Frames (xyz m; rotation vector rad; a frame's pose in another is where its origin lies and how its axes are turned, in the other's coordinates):
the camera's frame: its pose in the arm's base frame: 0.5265 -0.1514 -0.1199 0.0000 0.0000 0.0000
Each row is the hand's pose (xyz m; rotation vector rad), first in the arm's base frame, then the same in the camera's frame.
Working: the arm's base frame: its pose in the camera's frame: -0.5265 0.1514 0.1199 0.0000 0.0000 0.0000

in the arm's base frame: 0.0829 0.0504 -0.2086 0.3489 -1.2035 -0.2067
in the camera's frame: -0.4436 0.2018 -0.0887 0.3489 -1.2035 -0.2067
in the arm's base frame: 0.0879 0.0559 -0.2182 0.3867 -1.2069 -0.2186
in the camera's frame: -0.4386 0.2073 -0.0983 0.3867 -1.2069 -0.2186
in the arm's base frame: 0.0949 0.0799 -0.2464 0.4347 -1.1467 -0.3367
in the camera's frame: -0.4316 0.2313 -0.1265 0.4347 -1.1467 -0.3367
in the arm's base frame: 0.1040 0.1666 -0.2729 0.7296 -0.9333 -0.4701
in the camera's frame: -0.4225 0.3180 -0.1530 0.7296 -0.9333 -0.4701
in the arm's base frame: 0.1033 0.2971 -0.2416 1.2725 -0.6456 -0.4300
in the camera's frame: -0.4232 0.4485 -0.1217 1.2725 -0.6456 -0.4300
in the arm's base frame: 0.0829 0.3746 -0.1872 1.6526 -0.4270 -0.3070
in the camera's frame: -0.4436 0.5260 -0.0673 1.6526 -0.4270 -0.3070
